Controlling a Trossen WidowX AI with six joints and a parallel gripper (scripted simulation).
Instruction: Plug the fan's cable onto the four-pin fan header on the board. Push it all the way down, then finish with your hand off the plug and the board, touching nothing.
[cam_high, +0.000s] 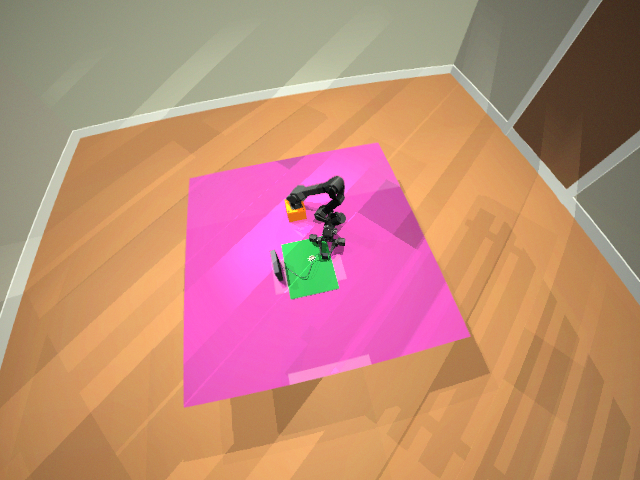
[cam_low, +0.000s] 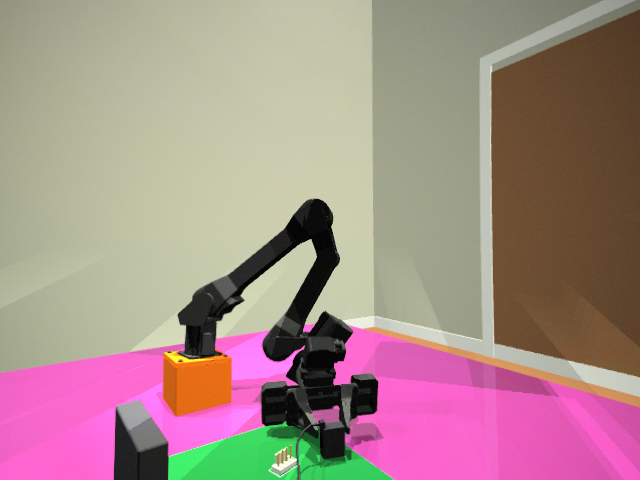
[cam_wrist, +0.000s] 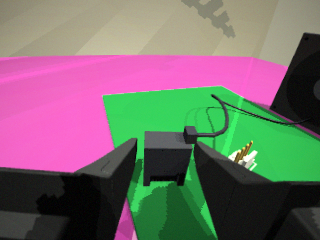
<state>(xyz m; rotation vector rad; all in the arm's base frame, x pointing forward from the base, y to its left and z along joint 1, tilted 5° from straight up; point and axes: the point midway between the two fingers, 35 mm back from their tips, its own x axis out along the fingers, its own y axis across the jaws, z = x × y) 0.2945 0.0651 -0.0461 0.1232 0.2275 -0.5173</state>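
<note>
The fan plug is 10 mm below my gripper tip. From my gripper tip the other things lie so: four-pin header 20 mm behind, 60 mm to the right, 30 mm below; then green board 10 mm ahead, 90 mm to the right, 50 mm below; then dark fan 30 mm behind, 240 mm to the right, 20 mm above.
</note>
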